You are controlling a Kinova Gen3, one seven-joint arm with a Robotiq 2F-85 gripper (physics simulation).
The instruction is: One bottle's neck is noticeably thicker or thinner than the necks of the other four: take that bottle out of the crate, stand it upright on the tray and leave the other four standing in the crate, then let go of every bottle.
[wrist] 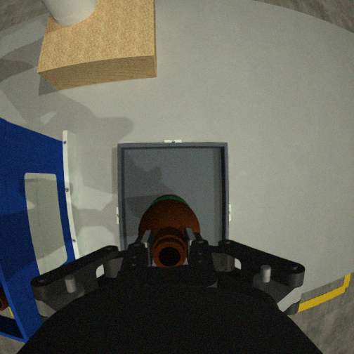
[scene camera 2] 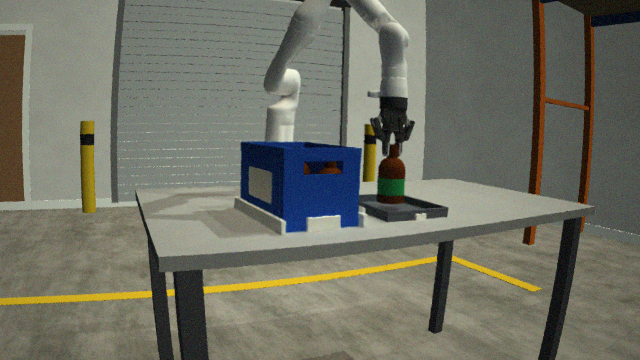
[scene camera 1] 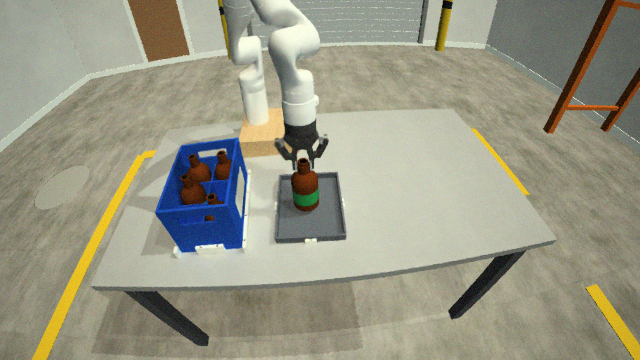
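Pixels of known places: gripper, fingertip midpoint: [scene camera 2: 391,156] [scene camera 1: 303,169]; arm's base, link origin: [scene camera 1: 257,119].
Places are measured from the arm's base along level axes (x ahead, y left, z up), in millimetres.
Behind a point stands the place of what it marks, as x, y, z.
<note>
A brown bottle with a green band [scene camera 1: 305,182] {399, 251, 53} [scene camera 2: 391,170] {403, 227, 34} [wrist: 169,215] is upright over the back half of the dark grey tray [scene camera 1: 325,234] {485, 309, -52} [scene camera 2: 425,212] {491, 289, -62} [wrist: 200,165]. Its base is at or very close to the tray floor; whether it touches is hard to tell. My gripper [scene camera 1: 303,165] {367, 243, 68} [scene camera 2: 393,149] {367, 243, 68} [wrist: 168,238] points down and is shut on its neck. The blue crate [scene camera 1: 200,232] {553, -4, 6} [scene camera 2: 322,200] {552, 0, -15} [wrist: 15,165] holds several brown bottles, among them a back left one [scene camera 1: 199,172] {366, -76, 40}, a back right one [scene camera 1: 223,168] {349, -1, 45} and a front left one [scene camera 1: 192,193] {453, -59, 42}. The front right bottle [scene camera 1: 212,199] {506, 39, 84} is mostly hidden by the crate wall.
White brackets [scene camera 1: 210,249] {563, 6, -57} [scene camera 2: 324,223] {564, 3, -62} stand along the crate's foot. The wooden robot base block [scene camera 1: 260,140] {133, 47, -7} [wrist: 100,45] is behind the crate and tray. The grey table [scene camera 1: 425,200] {319, 612, -78} [scene camera 2: 200,240] {622, -261, -78} [wrist: 280,125] extends to the right of the tray.
</note>
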